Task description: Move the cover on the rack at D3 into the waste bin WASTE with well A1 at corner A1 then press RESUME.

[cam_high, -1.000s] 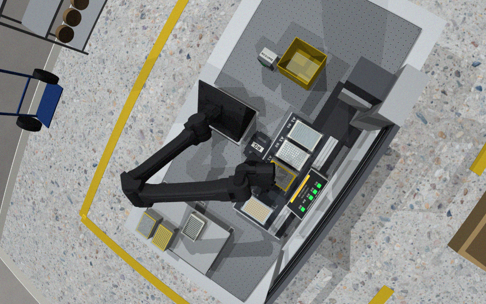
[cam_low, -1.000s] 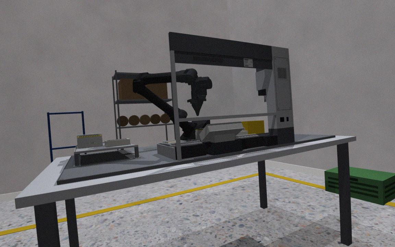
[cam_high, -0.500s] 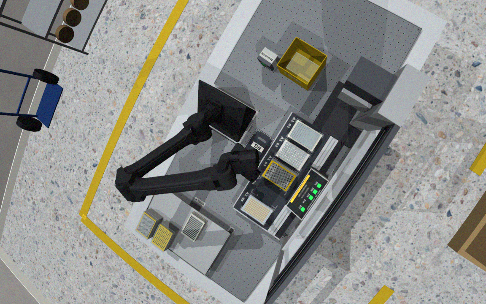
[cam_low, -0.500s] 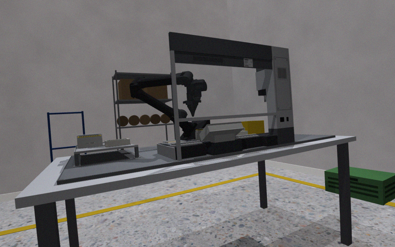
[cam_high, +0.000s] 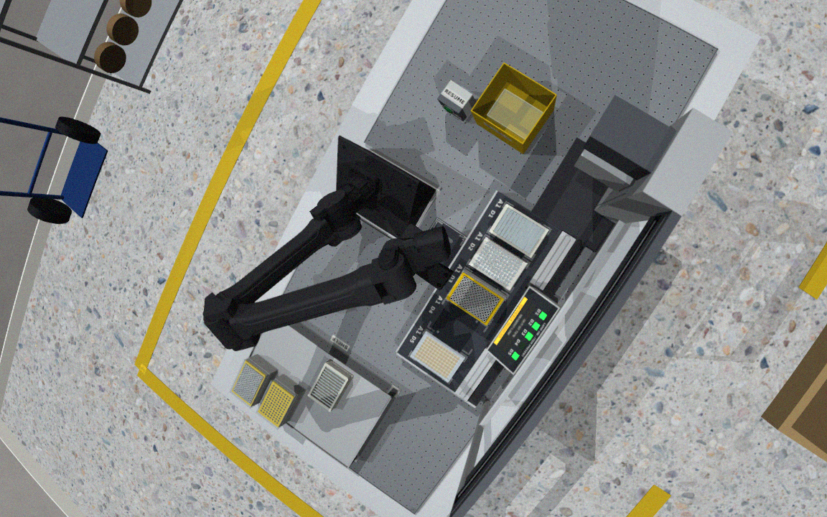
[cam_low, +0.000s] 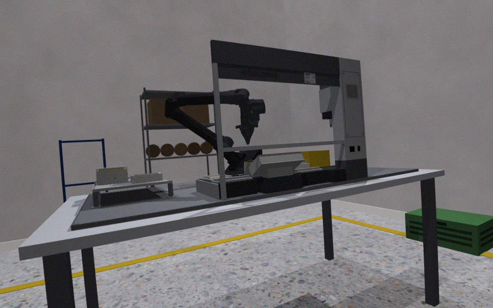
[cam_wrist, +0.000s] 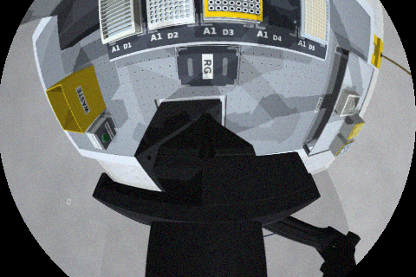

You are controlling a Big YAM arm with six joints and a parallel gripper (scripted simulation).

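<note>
My gripper is now 13 cm past the resume box, 36 cm to the right of it and 14 cm above it. The rest, counted from my hand: plate: 17 cm ahead, 5 cm to the left, 14 cm below; then frame bar: 36 cm ahead, 1 cm to the right, 3 cm below; then tip rack: 16 cm ahead, 5 cm to the right, 11 cm below.
</note>
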